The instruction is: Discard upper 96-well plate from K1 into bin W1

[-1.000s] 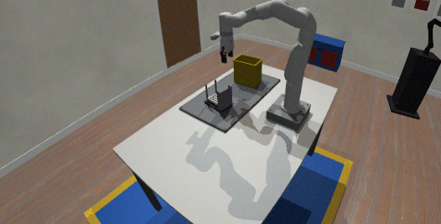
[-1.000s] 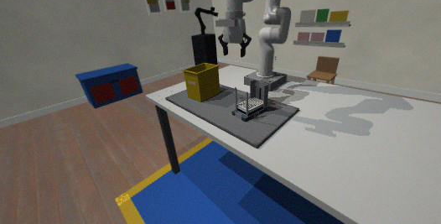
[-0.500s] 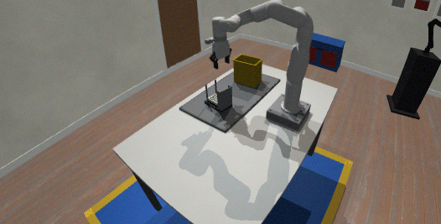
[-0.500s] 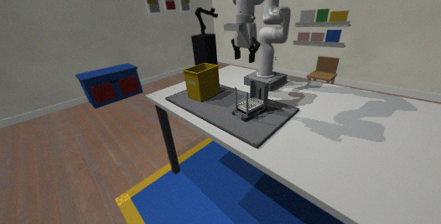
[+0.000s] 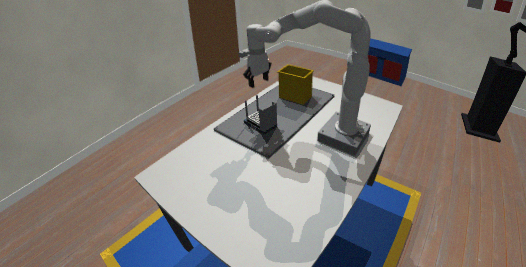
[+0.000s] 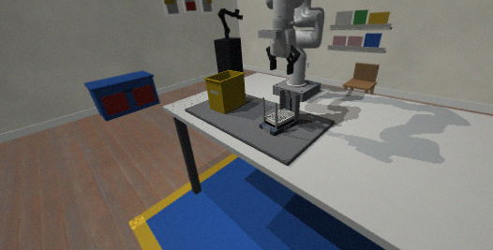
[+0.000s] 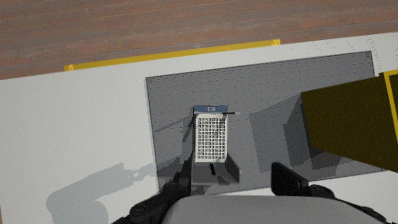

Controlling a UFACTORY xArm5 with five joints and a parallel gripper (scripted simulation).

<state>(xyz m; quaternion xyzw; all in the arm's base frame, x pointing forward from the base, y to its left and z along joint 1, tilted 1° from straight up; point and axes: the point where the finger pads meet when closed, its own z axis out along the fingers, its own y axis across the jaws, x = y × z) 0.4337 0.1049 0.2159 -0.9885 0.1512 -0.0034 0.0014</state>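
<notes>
The 96-well plate lies 220 mm below my hand. From my hand the other things lie so: dark plate (230 mm below); then yellow plastics bin (350 mm to the right, 170 mm below, 40 mm behind).
</notes>
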